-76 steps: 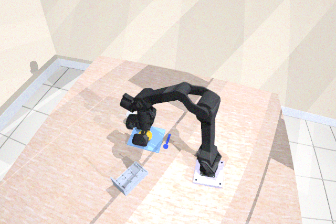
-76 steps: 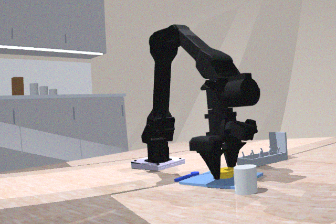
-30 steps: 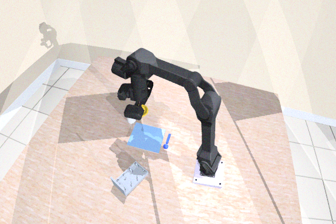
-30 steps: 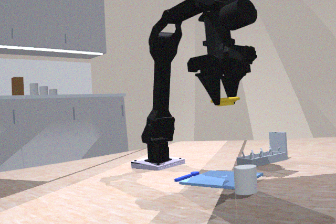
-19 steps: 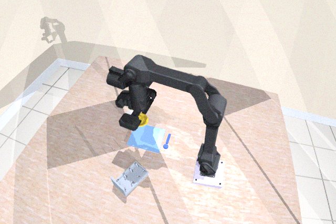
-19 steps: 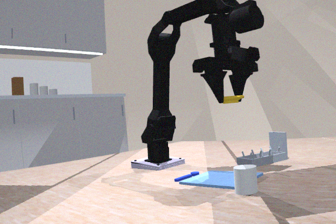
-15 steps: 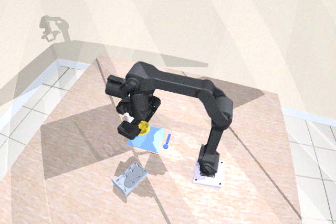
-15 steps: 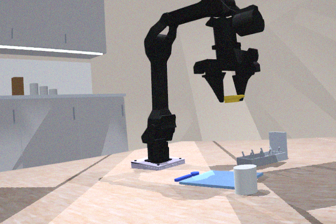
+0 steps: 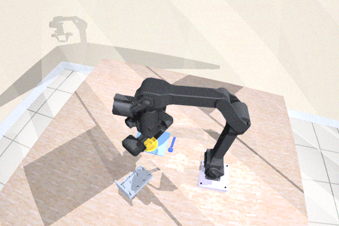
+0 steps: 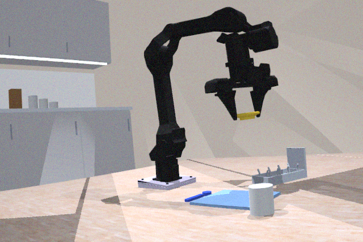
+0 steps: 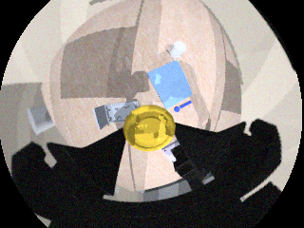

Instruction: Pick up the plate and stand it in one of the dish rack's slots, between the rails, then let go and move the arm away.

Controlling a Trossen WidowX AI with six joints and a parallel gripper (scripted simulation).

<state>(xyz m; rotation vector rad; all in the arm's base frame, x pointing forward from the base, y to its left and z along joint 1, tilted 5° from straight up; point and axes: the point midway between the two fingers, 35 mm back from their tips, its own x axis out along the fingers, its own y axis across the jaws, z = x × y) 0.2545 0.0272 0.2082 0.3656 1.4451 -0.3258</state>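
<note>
My gripper tip is now 15 cm above the grey dish rack, 9 cm to the right of it and 3 cm short of it. Also, from my gripper tip: white cup: 20 cm to the right, 15 cm below, 13 cm ahead; then blue spoon: 17 cm below, 12 cm to the right, 7 cm behind; then yellow plate: 1 cm above.
</note>
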